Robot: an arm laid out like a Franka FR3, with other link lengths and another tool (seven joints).
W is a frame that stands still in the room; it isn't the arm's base.
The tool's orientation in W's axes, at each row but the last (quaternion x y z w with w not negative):
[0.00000 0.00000 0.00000 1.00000]
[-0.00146 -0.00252 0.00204 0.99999]
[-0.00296 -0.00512 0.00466 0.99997]
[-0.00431 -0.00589 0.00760 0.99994]
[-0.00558 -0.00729 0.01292 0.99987]
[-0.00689 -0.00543 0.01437 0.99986]
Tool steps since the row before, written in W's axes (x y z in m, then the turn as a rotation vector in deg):
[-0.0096 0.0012 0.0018 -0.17 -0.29 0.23]
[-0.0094 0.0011 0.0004 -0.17 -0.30 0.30]
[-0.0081 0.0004 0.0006 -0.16 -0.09 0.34]
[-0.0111 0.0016 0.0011 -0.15 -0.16 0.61]
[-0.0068 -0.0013 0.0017 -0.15 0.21 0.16]
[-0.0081 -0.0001 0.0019 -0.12 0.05 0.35]
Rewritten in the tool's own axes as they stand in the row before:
[-0.0096 0.0012 0.0018 -0.17 -0.29 0.23]
[-0.0094 0.0011 0.0005 -0.17 -0.30 0.30]
[-0.0081 0.0005 0.0007 -0.16 -0.09 0.34]
[-0.0111 0.0018 0.0012 -0.15 -0.16 0.61]
[-0.0068 -0.0011 0.0018 -0.14 0.21 0.16]
[-0.0081 0.0001 0.0020 -0.11 0.05 0.35]

